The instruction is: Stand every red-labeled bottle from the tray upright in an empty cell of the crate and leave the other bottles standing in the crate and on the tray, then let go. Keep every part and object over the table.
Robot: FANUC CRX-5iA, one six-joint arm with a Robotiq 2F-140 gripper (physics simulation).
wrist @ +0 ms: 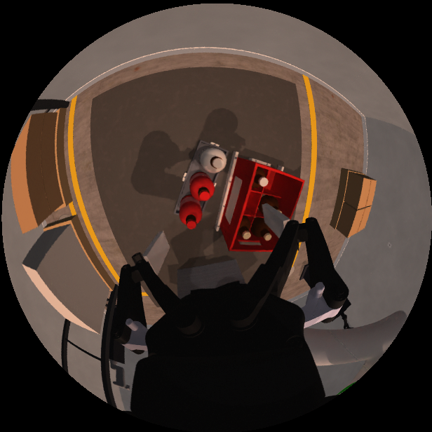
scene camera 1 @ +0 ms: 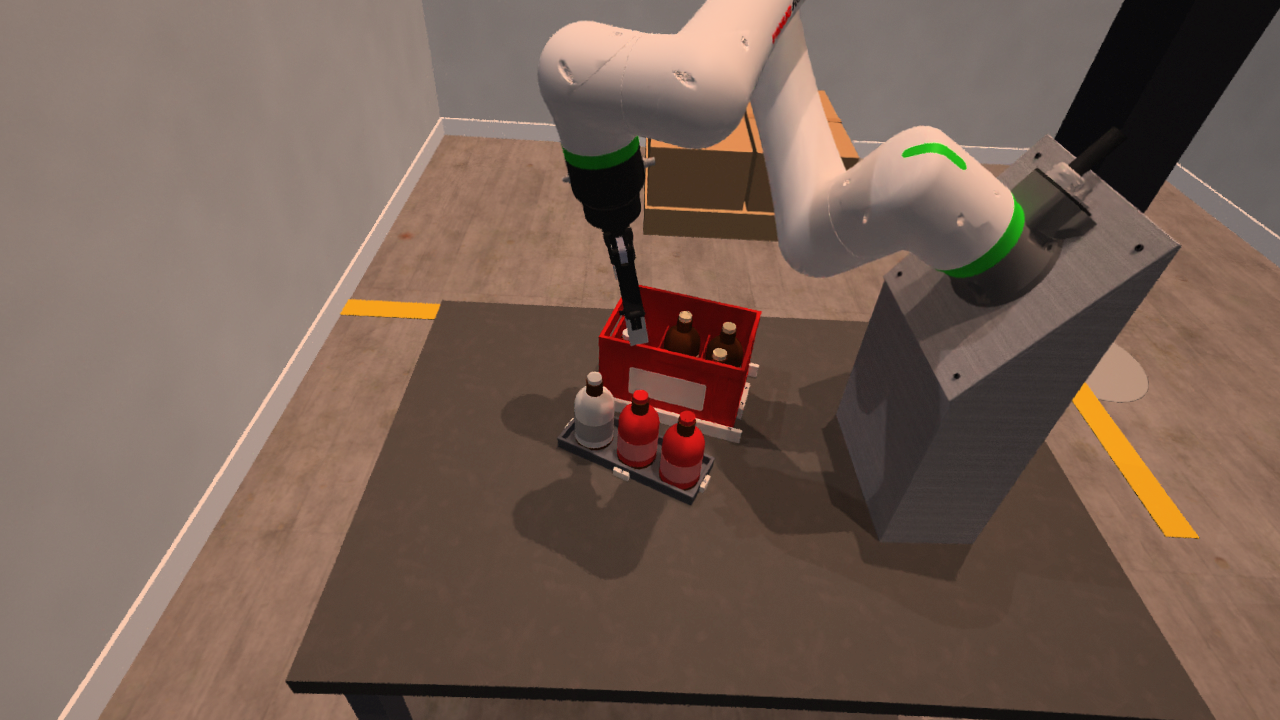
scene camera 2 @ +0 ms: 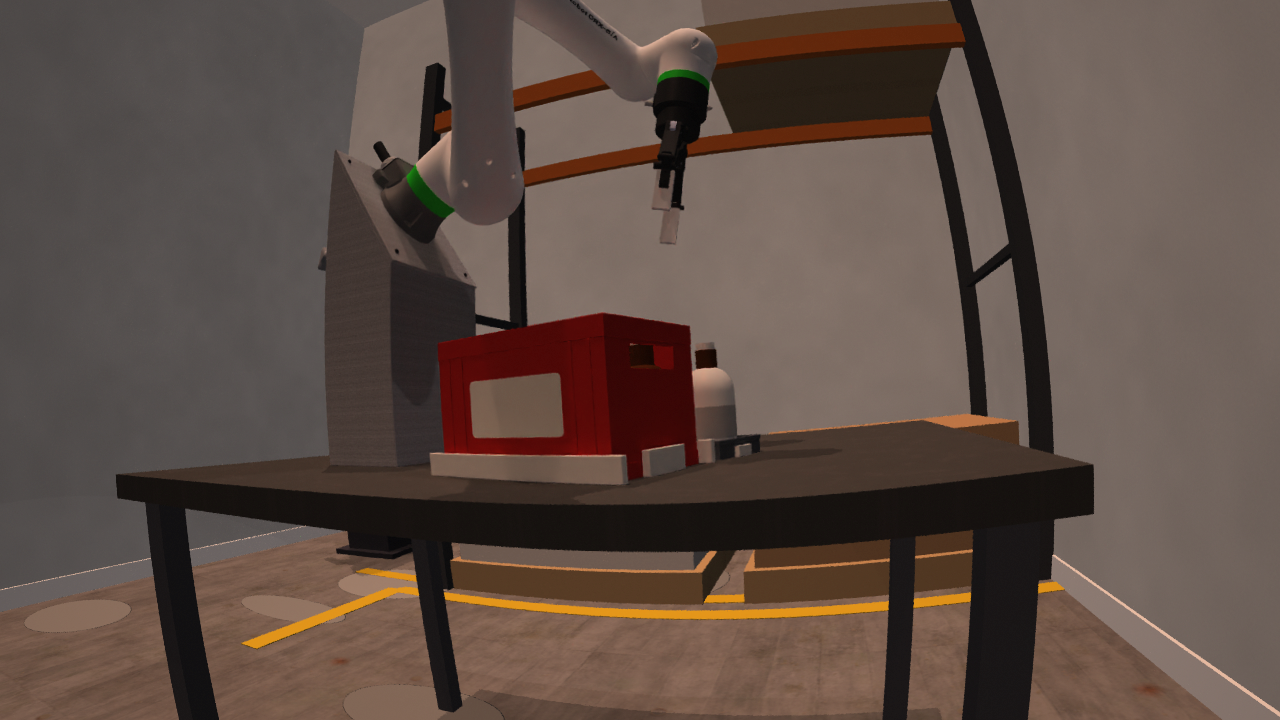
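Seen in the pictures: gripper, fingertip midpoint: [scene camera 2: 664, 227]; arm's base, origin of the base link: [scene camera 1: 1005, 259] [scene camera 2: 406, 216].
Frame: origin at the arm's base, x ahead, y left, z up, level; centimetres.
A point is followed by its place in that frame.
Observation:
Two red bottles [scene camera 1: 638, 434] {x 49.0, y -3.1, z -37.3 cm} [scene camera 1: 682, 454] {x 42.0, y 2.1, z -36.9 cm} [wrist: 202, 186] [wrist: 190, 211] stand on the dark tray [scene camera 1: 657, 484] {x 45.6, y 1.5, z -45.5 cm} [wrist: 192, 167] beside a white bottle [scene camera 1: 594, 414] {x 56.5, y -7.9, z -37.1 cm} [scene camera 2: 715, 398] {x 57.5, y -15.0, z -39.0 cm} [wrist: 212, 159] at its end. The red crate [scene camera 1: 617, 367] {x 51.7, y -19.3, z -36.3 cm} [scene camera 2: 644, 411] {x 50.7, y -31.6, z -40.0 cm} [wrist: 240, 170] stands alongside, holding several bottles, among them a brown one [scene camera 1: 684, 340] {x 37.9, y -25.7, z -35.2 cm}. In the wrist view, the middle tray-side cell and the far-side cell at the white bottle's end look empty. My gripper [scene camera 1: 636, 333] [scene camera 2: 665, 210] {x 51.2, y -6.2, z -12.1 cm} [wrist: 213, 226] is open and empty, high above the crate and tray; one finger hides part of the crate.
The table [scene camera 1: 501, 626] {x 71.4, y 24.9, z -47.2 cm} [scene camera 2: 850, 474] {x 71.5, y -43.8, z -47.2 cm} bears low white blocks around the crate and tray. The grey robot pedestal [scene camera 1: 939, 447] {x 7.4, y 14.2, z -22.8 cm} [scene camera 2: 358, 358] {x -0.4, y -15.1, z -29.1 cm} stands beside the crate. Cardboard boxes [scene camera 1: 698, 179] [wrist: 352, 200] stand on the floor beyond the table.

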